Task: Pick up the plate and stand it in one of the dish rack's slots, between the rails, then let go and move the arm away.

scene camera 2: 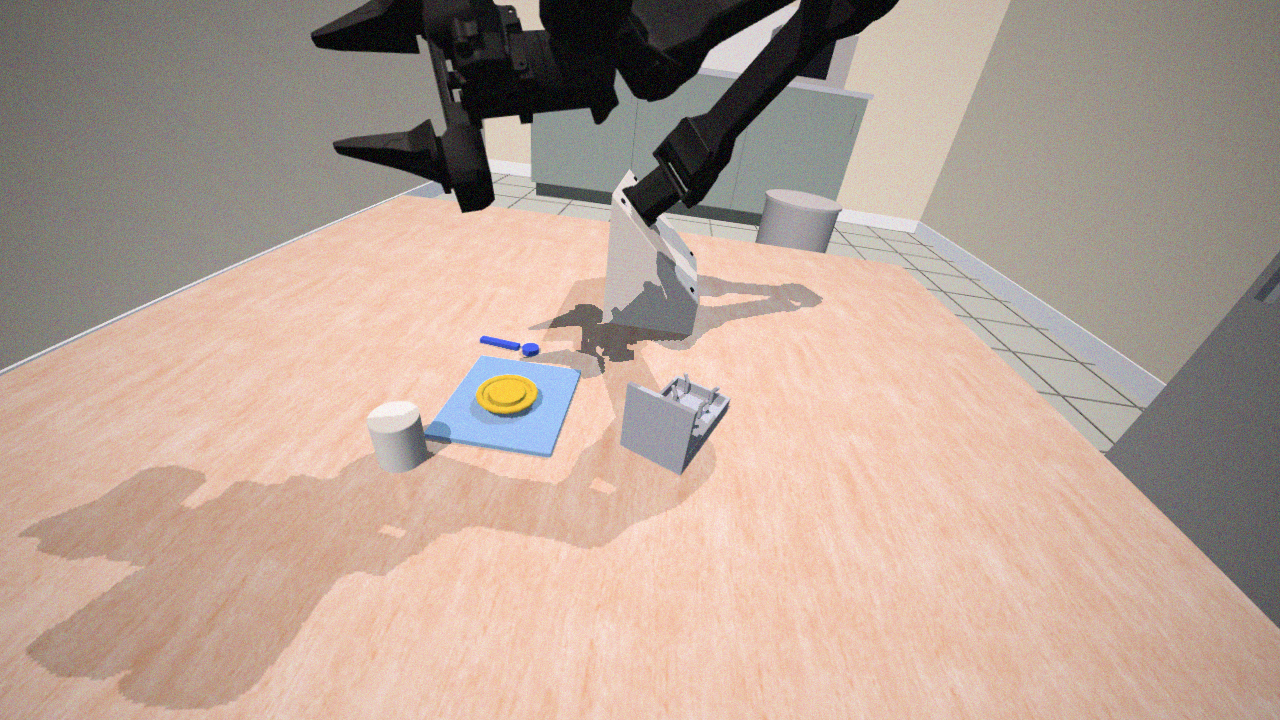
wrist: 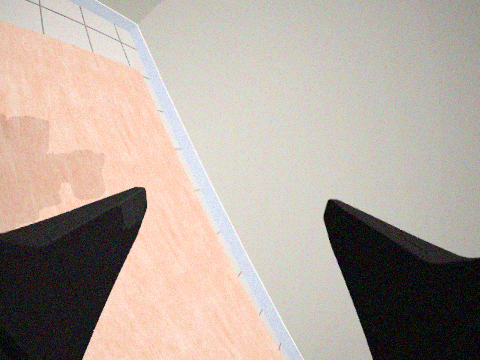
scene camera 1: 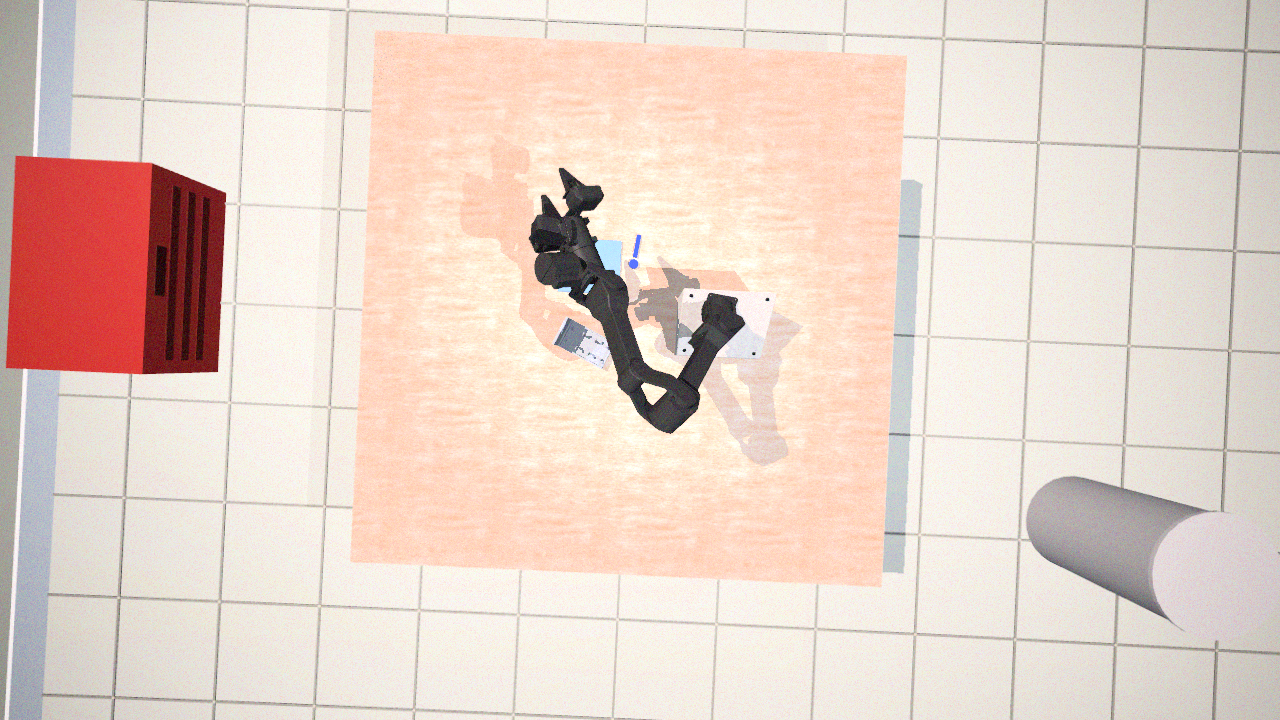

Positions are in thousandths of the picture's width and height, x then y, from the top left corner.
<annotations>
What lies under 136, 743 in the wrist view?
The gripper.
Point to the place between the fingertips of the gripper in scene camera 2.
253, 130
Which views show the grey dish rack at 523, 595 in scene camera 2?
Scene camera 2 and scene camera 1 only.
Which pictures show the cup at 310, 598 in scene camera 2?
Scene camera 2 only.
</annotations>
